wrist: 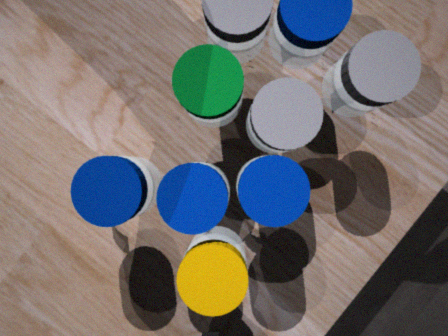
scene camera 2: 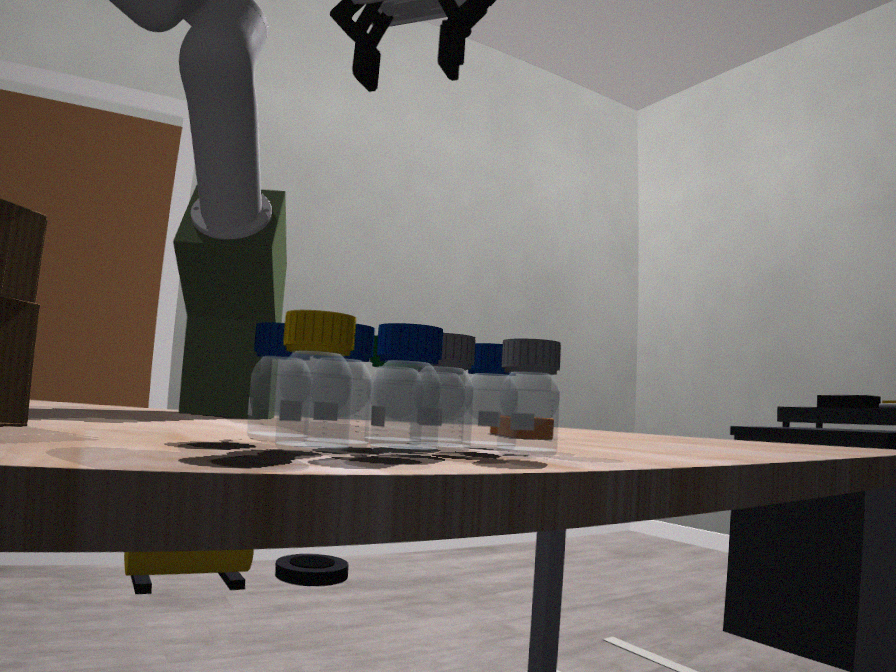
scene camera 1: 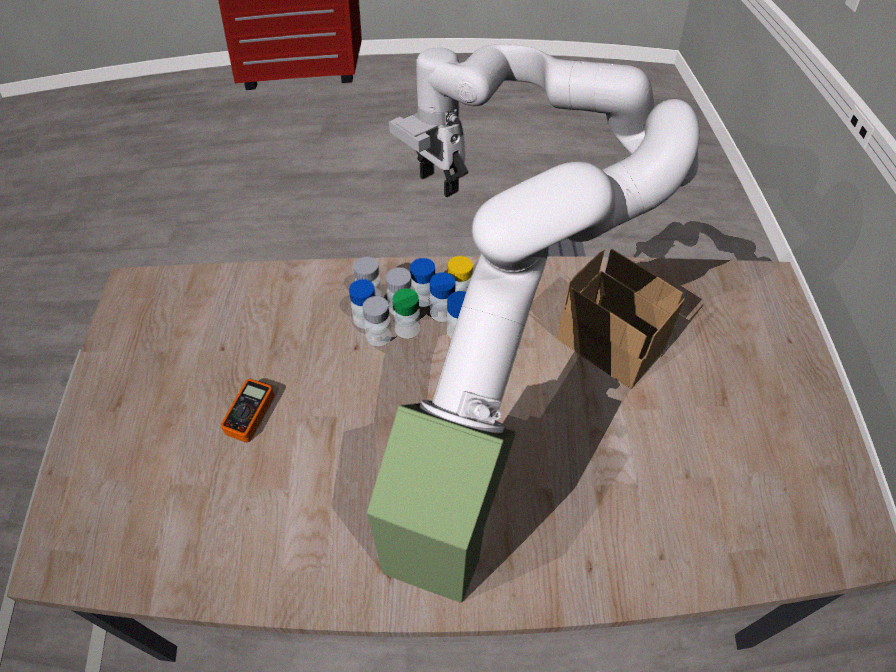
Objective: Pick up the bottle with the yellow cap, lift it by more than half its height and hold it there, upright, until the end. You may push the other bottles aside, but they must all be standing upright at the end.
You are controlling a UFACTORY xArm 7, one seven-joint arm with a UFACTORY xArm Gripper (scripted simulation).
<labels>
blue-capped bottle: wrist; scene camera 2 405, 414; scene camera 1
same spot on blue-capped bottle: point(wrist: 274, 191) = point(scene camera 1: 422, 266)
</labels>
